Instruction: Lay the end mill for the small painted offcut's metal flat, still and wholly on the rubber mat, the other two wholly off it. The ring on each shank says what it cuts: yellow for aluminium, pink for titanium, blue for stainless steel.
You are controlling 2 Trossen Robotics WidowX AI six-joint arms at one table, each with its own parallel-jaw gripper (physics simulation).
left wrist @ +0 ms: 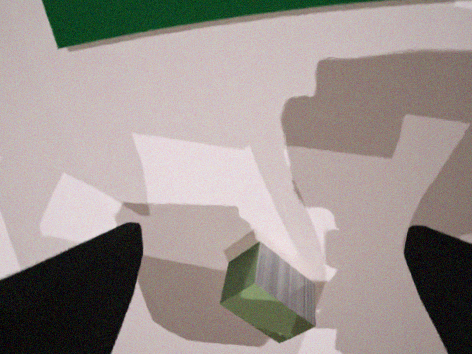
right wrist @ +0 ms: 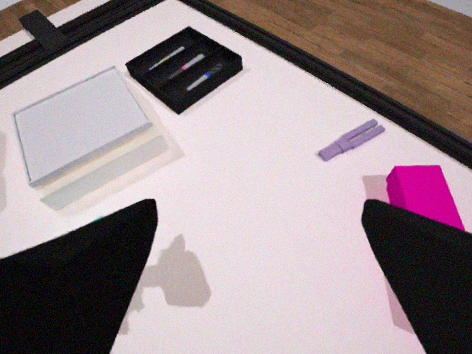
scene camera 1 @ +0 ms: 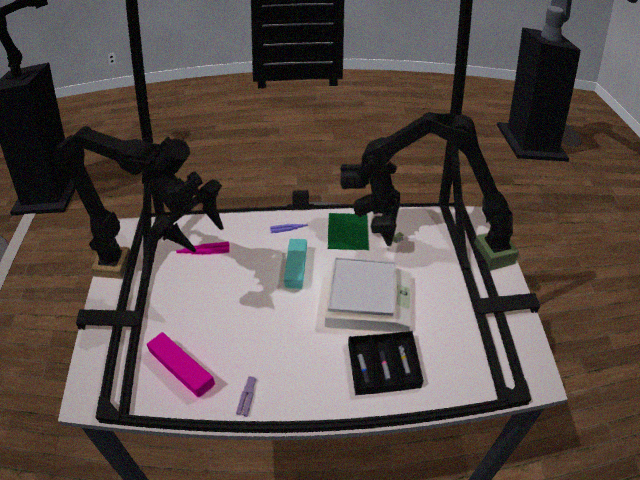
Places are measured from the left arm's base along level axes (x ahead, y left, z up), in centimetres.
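Pixels of known places: left gripper, fingertip midpoint: [left wrist: 276, 240] [scene camera 1: 390, 237]; right gripper, fingertip midpoint: [right wrist: 260, 210] [scene camera 1: 209, 240]; left arm's base, origin of the base link: [scene camera 1: 497, 243]; right arm's base, origin of the base link: [scene camera 1: 110, 257].
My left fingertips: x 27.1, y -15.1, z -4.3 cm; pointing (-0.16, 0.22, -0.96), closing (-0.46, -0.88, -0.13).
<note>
Ahead of a thing's pixels: the offset from my left fingertips to its top centre. "spot": to the spot under its first point. Level surfaces: height alone.
The small offcut {dx -1.8, dy +1.0, dz +1.2 cm} [scene camera 1: 398, 237] [left wrist: 270, 295] has green painted faces and one bare, grey streaked face. It lies on the table right of the green rubber mat {dz -0.3 cm} [scene camera 1: 348, 231] [left wrist: 150, 17]. My left gripper [scene camera 1: 388, 239] [left wrist: 276, 240] is open and empty above the offcut, which shows between its fingers in the left wrist view. The black tray {dx +16.6, dy +40.5, dz +2.3 cm} [scene camera 1: 388, 387] [right wrist: 212, 91] holds the blue-ringed end mill {dx +21.5, dy +40.4, dz +0.9 cm} [scene camera 1: 361, 359] [right wrist: 205, 77], pink-ringed end mill {dx +16.8, dy +40.9, dz +0.9 cm} [scene camera 1: 384, 364] [right wrist: 186, 67] and yellow-ringed end mill {dx +12.0, dy +40.9, dz +0.9 cm} [scene camera 1: 404, 361] [right wrist: 166, 58] in separate compartments. My right gripper [scene camera 1: 207, 238] [right wrist: 260, 210] is open and empty above the table.
A scale {spot: dx +15.7, dy +20.5, dz +5.6 cm} [scene camera 1: 362, 286] [right wrist: 82, 125] stands behind the tray. A teal block {dx +27.8, dy +4.4, dz +3.0 cm} [scene camera 1: 295, 266], a magenta block {dx +61.9, dy +30.7, dz +3.7 cm} [scene camera 1: 179, 364] [right wrist: 425, 195], a purple forked piece {dx +48.2, dy +40.9, dz +0.4 cm} [scene camera 1: 247, 396] [right wrist: 351, 141], a magenta slim piece {dx +51.0, dy -8.8, dz +0.6 cm} [scene camera 1: 214, 248] and a violet slim piece {dx +25.7, dy -11.6, dz +0.2 cm} [scene camera 1: 284, 227] lie about.
</note>
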